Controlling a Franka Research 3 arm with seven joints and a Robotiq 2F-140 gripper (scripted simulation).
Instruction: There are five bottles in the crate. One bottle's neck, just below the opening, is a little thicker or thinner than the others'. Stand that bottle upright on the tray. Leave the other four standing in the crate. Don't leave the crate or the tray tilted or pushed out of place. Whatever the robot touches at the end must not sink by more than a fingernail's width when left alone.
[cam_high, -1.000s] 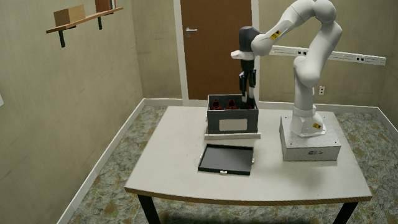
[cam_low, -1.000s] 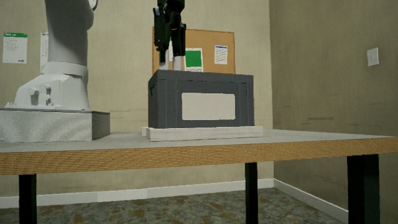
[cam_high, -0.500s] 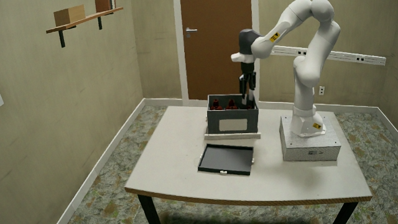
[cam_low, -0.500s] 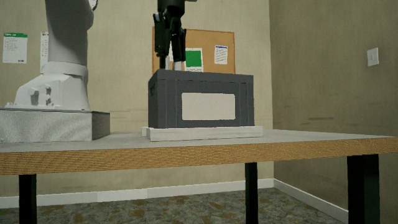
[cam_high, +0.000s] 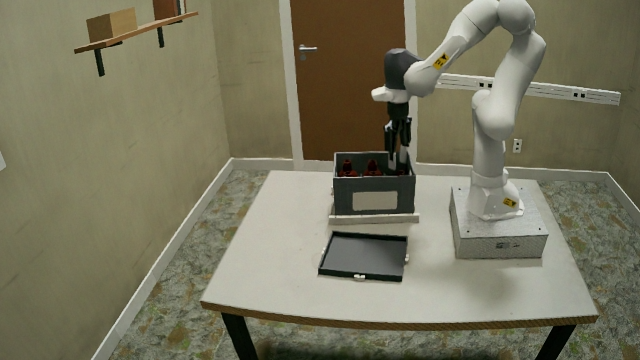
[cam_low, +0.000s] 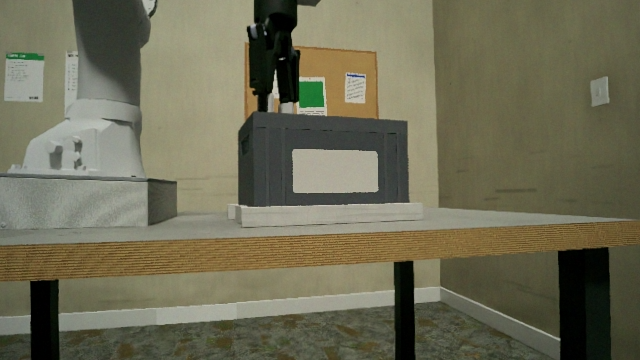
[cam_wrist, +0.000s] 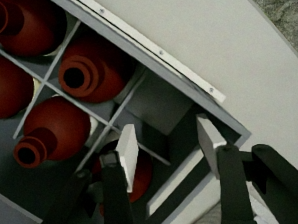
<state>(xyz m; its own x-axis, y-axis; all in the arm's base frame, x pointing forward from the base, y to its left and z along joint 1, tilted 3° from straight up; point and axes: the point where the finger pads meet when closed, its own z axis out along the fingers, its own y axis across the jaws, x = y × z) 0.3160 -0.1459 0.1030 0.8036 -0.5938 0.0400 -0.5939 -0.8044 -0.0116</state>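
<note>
The dark grey crate is 80 mm ahead of my hand, 60 mm to the left of it and 90 mm below it. The rest, counted from my hand: dark tray: 70 mm ahead, 340 mm to the left, 160 mm below.
</note>
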